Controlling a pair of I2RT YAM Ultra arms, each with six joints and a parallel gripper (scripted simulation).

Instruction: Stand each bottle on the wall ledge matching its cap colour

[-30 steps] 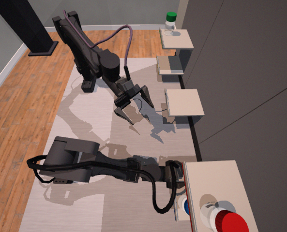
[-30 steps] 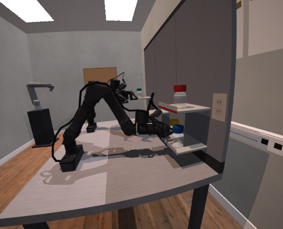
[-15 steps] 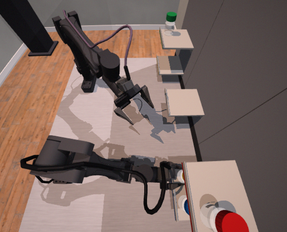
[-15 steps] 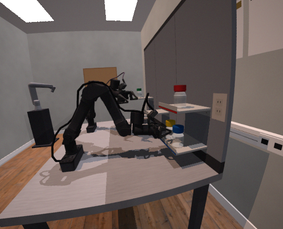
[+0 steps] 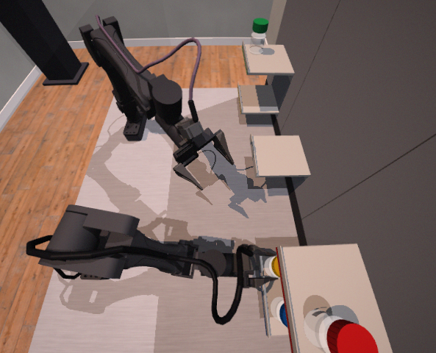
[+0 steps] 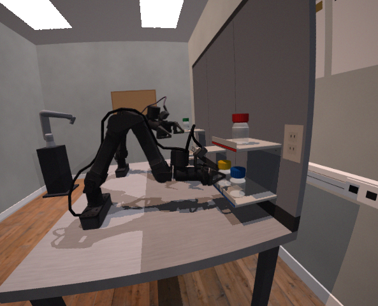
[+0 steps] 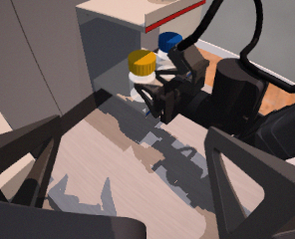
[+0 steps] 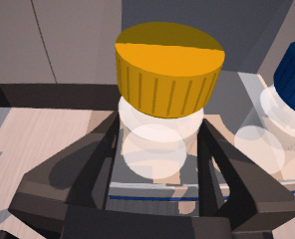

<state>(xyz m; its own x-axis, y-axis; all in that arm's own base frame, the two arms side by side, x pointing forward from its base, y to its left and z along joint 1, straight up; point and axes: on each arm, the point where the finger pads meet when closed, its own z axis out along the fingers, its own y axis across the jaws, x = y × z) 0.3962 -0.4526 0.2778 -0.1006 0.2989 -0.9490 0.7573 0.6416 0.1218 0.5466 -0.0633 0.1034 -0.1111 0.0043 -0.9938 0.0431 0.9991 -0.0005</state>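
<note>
The blue-capped bottle is 20 mm ahead of my right hand and 100 mm to the right of it. Round my right hand: grey wall panel 160 mm ahead, 350 mm to the left, 300 mm above; then red-capped bottle 30 mm ahead, 100 mm to the right, 190 mm above; then yellow-capped bottle 10 mm ahead.
</note>
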